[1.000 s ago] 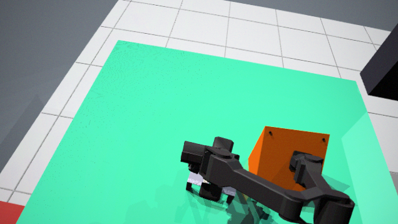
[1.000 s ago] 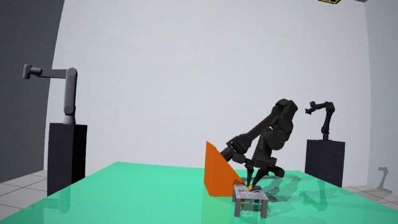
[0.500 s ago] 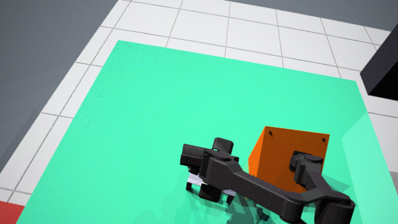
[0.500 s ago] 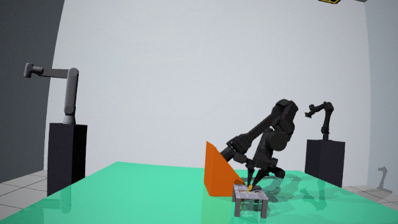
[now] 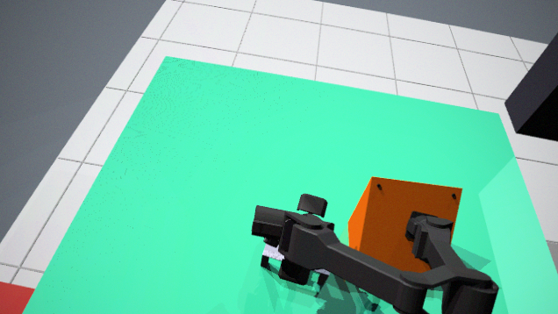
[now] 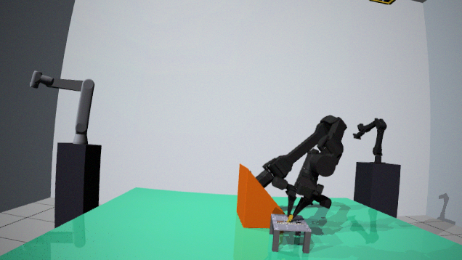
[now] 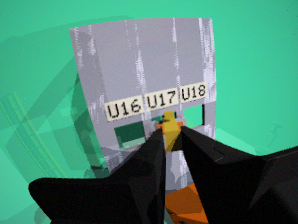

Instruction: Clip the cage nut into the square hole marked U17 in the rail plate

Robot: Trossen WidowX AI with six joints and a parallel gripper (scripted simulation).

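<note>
Right now the yellow cage nut is 10 mm below my gripper tip.
</note>
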